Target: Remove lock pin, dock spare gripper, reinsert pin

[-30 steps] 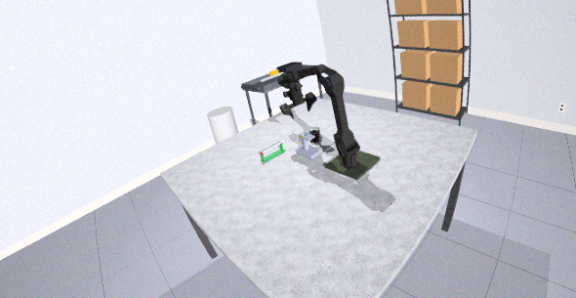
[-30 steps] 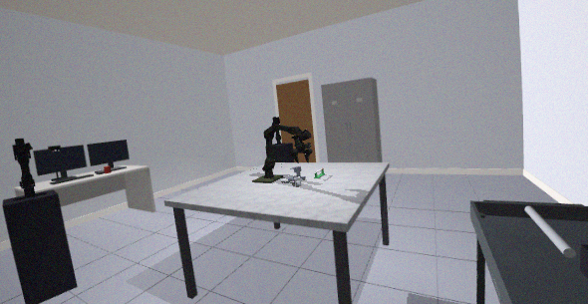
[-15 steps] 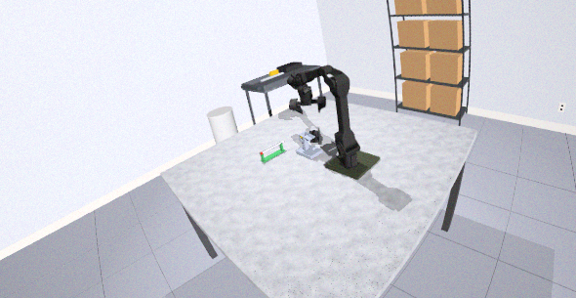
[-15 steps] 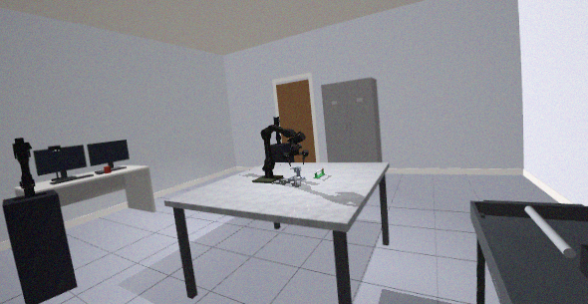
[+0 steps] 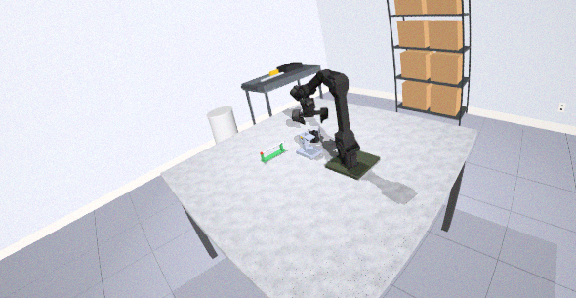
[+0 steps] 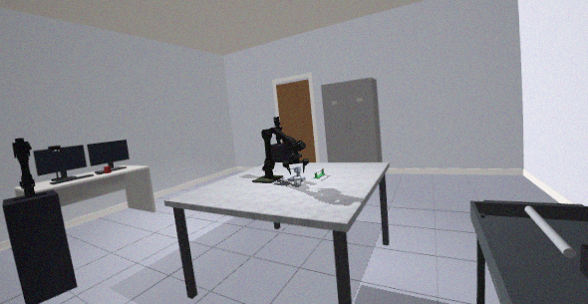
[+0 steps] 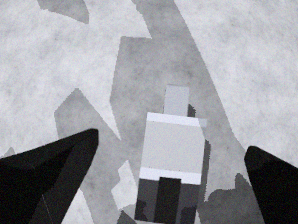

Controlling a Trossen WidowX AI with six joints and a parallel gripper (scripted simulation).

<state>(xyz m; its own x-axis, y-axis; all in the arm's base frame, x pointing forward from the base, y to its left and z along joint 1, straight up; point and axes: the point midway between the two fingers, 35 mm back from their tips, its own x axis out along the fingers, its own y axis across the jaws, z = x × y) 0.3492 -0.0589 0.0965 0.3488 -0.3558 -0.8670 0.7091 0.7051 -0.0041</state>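
Right now my gripper tip is 10 mm past the spare gripper and 50 mm above it. Round my gripper tip: mount (110 mm behind, 120 mm to the left, 30 mm below); green holder (10 mm ahead, 260 mm to the left, 60 mm below).
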